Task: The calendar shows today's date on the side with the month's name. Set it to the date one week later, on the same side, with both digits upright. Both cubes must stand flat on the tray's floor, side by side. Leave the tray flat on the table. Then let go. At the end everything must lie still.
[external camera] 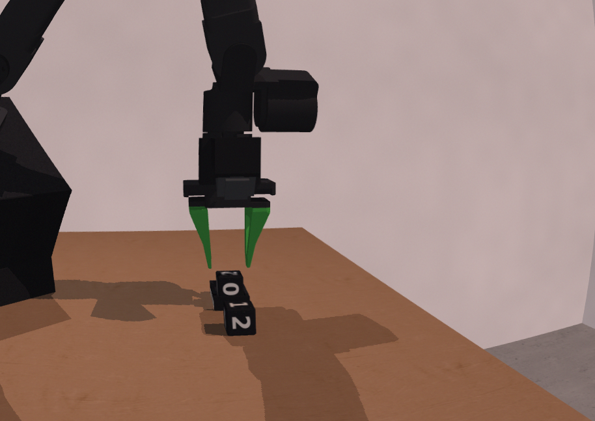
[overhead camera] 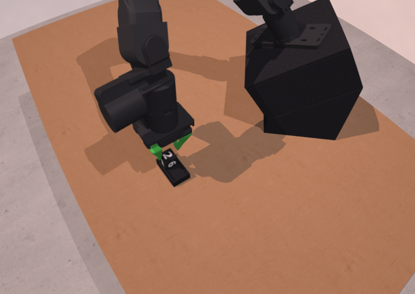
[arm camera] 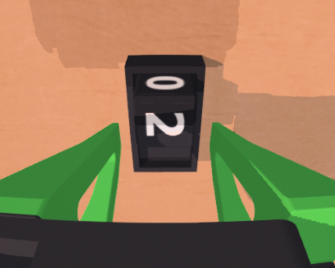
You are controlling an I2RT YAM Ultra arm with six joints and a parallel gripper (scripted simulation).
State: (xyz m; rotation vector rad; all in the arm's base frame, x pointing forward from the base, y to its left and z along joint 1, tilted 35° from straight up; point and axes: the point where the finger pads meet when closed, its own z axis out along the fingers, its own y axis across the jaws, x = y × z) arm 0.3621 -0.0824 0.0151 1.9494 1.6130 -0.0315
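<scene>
Now: hand 20 mm to the right of the black tray and 50 mm above it.
</scene>
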